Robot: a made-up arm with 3 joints.
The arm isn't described. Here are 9 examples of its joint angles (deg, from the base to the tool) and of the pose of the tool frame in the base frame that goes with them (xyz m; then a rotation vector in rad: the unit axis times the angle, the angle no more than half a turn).
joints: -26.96 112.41 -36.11
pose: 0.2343 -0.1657 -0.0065 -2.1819 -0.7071 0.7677
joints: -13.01 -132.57 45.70
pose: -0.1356 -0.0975 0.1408 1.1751 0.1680 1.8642
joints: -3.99 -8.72 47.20
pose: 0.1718 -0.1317 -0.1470 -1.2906 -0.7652 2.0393
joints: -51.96 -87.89 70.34
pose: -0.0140 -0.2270 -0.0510 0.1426 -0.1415 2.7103
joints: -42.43 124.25 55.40
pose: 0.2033 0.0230 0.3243 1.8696 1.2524 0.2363
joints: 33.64 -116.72 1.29
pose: -0.1100 -0.0655 0.1382 1.5352 -0.1210 1.7707
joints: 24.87 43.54 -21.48
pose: 0.0222 -0.0755 -0.1139 -1.1439 0.1213 1.0394
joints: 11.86 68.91 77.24
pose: 0.3092 -0.1400 0.1952 2.6282 0.9072 -0.6517
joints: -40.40 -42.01 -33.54
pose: 0.0037 -0.1770 0.1866 -0.2169 1.4889 2.2536
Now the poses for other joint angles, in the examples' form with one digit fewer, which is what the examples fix.
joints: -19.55 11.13 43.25
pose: 0.254 -0.155 -0.086 -1.702 -0.849 2.172
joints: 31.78 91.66 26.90
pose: 0.161 -0.244 0.062 -2.565 -0.132 0.335
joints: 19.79 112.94 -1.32
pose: 0.161 -0.227 0.042 -2.444 -0.214 0.093
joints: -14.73 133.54 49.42
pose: 0.162 -0.087 0.324 2.322 0.804 0.396
